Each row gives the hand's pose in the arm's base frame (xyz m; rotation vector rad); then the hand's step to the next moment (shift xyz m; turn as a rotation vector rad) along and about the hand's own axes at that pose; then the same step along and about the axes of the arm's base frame.
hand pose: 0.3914 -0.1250 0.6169 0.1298 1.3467 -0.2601
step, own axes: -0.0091 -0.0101 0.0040 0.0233 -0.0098 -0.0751
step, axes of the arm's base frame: -0.0007 -0.0097 0.0103 -0.0689 0.0061 -0.0387
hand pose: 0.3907 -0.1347 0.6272 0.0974 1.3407 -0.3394
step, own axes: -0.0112 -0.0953 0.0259 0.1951 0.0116 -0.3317
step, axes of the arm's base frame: -0.0061 -0.0950 0.0287 -0.2707 0.0619 -0.2667
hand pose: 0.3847 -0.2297 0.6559 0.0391 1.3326 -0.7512
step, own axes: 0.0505 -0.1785 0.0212 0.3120 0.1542 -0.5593
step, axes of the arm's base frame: -0.0711 -0.1700 0.0299 -0.3882 0.2158 -0.4865
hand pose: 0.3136 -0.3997 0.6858 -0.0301 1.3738 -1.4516
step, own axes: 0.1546 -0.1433 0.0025 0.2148 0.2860 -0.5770
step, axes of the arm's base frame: -0.1551 -0.1424 0.0097 -0.2740 0.3270 -0.5280
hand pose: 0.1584 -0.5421 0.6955 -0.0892 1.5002 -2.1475
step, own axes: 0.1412 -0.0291 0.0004 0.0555 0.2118 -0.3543
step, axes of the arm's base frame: -0.1329 -0.0556 -0.0067 -0.0887 0.2255 -0.3388
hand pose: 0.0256 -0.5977 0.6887 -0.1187 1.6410 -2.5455
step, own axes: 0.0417 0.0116 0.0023 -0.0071 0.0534 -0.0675
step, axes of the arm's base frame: -0.0404 -0.0125 -0.0094 0.0013 0.0400 -0.0765
